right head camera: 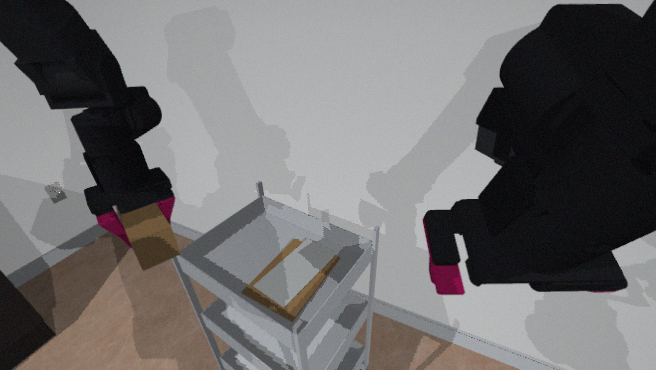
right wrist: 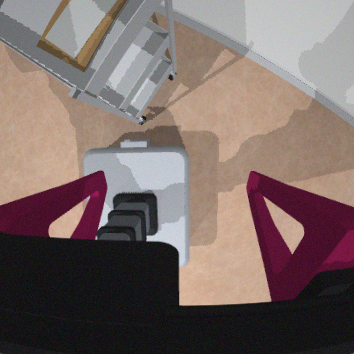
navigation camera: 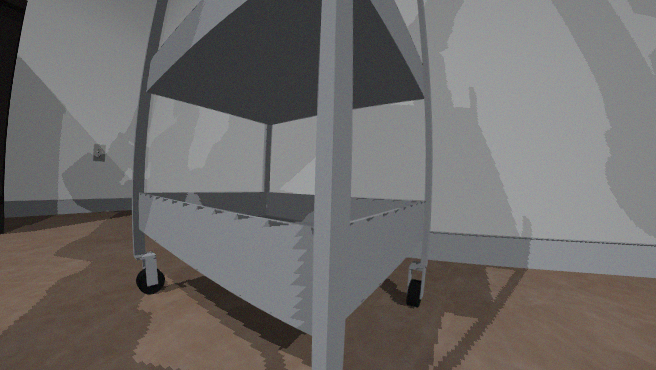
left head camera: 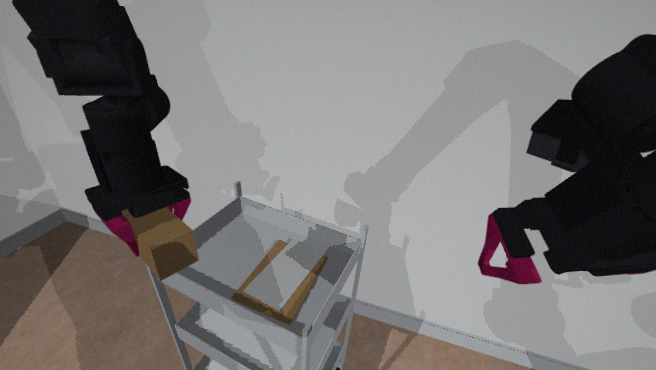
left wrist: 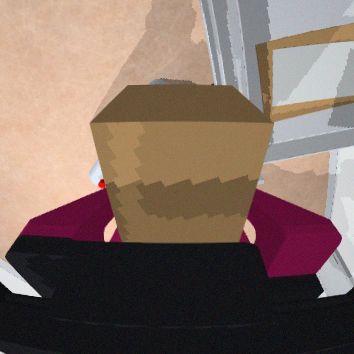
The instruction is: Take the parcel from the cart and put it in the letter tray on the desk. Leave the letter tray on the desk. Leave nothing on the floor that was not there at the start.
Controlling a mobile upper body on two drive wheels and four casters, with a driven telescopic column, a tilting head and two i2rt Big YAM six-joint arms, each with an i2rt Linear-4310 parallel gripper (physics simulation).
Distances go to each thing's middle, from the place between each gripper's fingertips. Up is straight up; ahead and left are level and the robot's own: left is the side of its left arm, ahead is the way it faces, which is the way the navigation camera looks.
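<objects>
I see the brown parcel [left head camera: 166, 244], and it is 30 mm above my left hand. The brown parcel is also 50 mm below my right hand, 160 mm ahead of it and 440 mm to the left of it. Going by its middle, the brown parcel is nearer to my left hand than to my right hand.
</objects>
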